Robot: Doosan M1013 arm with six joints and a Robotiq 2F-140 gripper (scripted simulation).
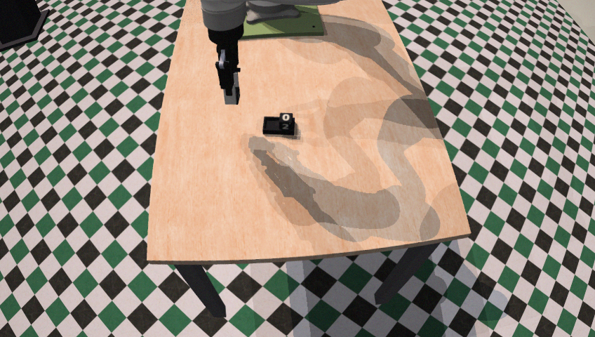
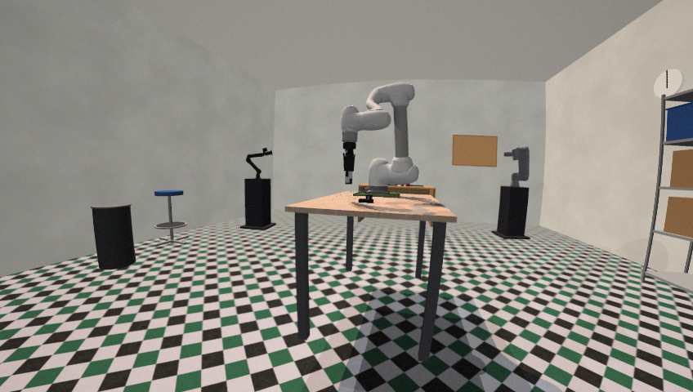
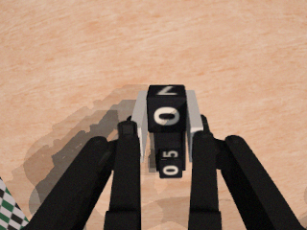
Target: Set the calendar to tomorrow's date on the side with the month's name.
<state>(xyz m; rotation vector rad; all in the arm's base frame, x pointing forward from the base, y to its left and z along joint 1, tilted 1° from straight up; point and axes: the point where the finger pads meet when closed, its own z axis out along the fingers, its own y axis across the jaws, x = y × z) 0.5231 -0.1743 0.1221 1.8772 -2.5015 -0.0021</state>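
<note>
Right now the black cube is 30 mm ahead of my hand, 120 mm to the left of it and 120 mm below it. From my hand the other things lie so: black tray: 30 mm ahead, 110 mm to the left, 130 mm below.
</note>
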